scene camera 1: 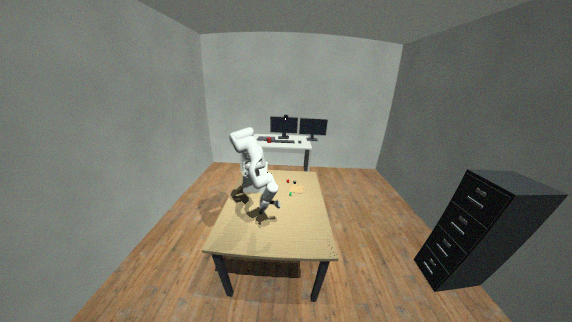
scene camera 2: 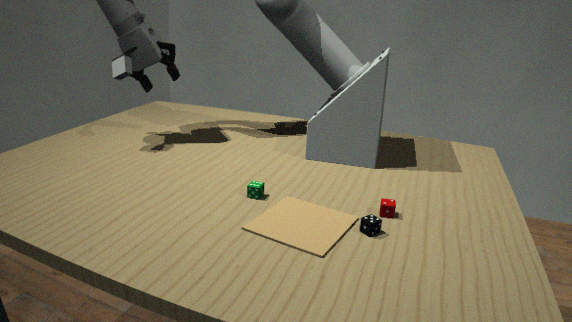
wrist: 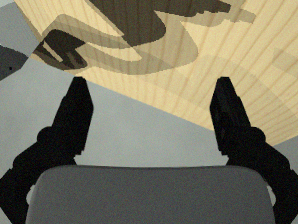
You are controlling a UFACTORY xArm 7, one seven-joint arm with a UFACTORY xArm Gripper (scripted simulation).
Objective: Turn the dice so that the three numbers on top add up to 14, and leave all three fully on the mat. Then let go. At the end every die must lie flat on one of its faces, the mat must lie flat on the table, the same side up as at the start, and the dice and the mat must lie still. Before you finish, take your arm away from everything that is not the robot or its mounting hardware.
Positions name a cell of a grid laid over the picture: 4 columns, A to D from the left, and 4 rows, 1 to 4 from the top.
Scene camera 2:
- my gripper: B2
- tan mat: C3
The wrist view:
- my gripper: C2
